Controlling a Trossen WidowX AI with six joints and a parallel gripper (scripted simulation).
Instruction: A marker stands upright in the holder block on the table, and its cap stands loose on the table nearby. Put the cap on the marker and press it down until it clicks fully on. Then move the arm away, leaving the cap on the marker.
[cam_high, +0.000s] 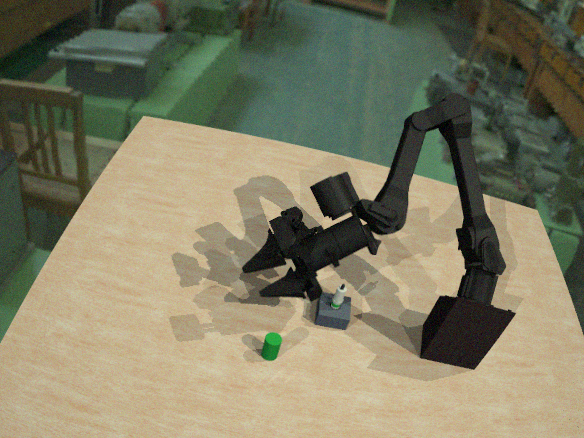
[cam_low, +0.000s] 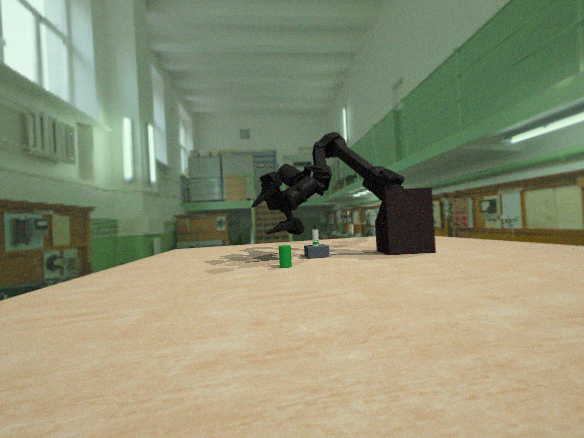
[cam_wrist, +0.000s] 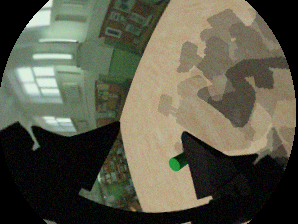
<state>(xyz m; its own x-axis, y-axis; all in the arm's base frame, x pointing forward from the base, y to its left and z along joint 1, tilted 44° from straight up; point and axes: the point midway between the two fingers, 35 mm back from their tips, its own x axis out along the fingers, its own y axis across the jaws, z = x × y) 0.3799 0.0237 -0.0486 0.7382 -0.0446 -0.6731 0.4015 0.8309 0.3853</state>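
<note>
My gripper tip is now 6 cm past the green cap, 5 cm to the right of it and 9 cm above it. Also, from my gripper tip: white marker 16 cm behind, 8 cm to the right, 5 cm below; block 16 cm behind, 8 cm to the right, 10 cm below.
</note>
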